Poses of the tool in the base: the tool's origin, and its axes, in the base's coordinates. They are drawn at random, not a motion.
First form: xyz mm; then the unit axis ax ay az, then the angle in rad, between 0 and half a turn.
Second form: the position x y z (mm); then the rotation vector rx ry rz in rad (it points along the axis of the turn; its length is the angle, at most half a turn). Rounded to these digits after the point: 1 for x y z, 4 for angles.
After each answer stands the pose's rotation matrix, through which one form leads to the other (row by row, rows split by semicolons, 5 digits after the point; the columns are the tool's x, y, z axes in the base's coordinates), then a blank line. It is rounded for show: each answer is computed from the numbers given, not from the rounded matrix.
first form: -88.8, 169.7, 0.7, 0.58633, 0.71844, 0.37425, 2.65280
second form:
-88.8, 169.7, 0.7, 1.5554, 1.9059, 0.9928
-0.23559 0.61742 0.75052; 0.96889 0.08897 0.23095; 0.07582 0.78158 -0.61918

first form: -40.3, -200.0, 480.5, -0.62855, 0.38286, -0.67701, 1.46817
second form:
-40.3, -200.0, 480.5, -0.9228, 0.5621, -0.9940
0.45705 0.45745 0.76279; -0.88944 0.23401 0.39260; 0.00109 -0.85789 0.51383

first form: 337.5, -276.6, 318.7, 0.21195, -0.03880, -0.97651, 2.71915
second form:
337.5, -276.6, 318.7, 0.5763, -0.1055, -2.6553
-0.82619 0.38463 -0.41166; -0.41608 -0.90921 -0.01445; -0.37984 0.15934 0.91123

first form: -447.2, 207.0, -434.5, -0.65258, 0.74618, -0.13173, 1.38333
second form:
-447.2, 207.0, -434.5, -0.9027, 1.0322, -0.1822
0.53286 -0.26677 0.80305; -0.52561 0.63939 0.56117; -0.66316 -0.72112 0.20049

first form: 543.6, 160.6, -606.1, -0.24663, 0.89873, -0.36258, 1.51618
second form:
543.6, 160.6, -606.1, -0.3739, 1.3626, -0.5497
0.11209 0.15249 0.98193; -0.57159 0.81821 -0.06181; -0.81285 -0.55433 0.17888

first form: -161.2, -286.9, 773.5, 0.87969, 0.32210, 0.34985, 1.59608
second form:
-161.2, -286.9, 773.5, 1.4041, 0.5141, 0.5584
0.76814 -0.05923 0.63754; 0.64025 0.08109 -0.76387; -0.00646 0.99495 0.10021

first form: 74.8, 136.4, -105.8, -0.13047, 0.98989, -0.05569, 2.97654
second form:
74.8, 136.4, -105.8, -0.3883, 2.9464, -0.1658
-0.95260 -0.24740 0.17708; -0.26570 0.96003 -0.08807; -0.14821 -0.13094 -0.98025

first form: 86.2, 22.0, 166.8, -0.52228, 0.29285, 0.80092, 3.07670
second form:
86.2, 22.0, 166.8, -1.6069, 0.9010, 2.4642
-0.45292 -0.35751 -0.81673; -0.25364 -0.82656 0.50247; -0.85471 0.43473 0.28369

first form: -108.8, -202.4, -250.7, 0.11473, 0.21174, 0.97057, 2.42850
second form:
-108.8, -202.4, -250.7, 0.2786, 0.5142, 2.3570
-0.73322 -0.59226 0.33409; 0.67759 -0.67760 0.28589; 0.05706 0.43600 0.89814

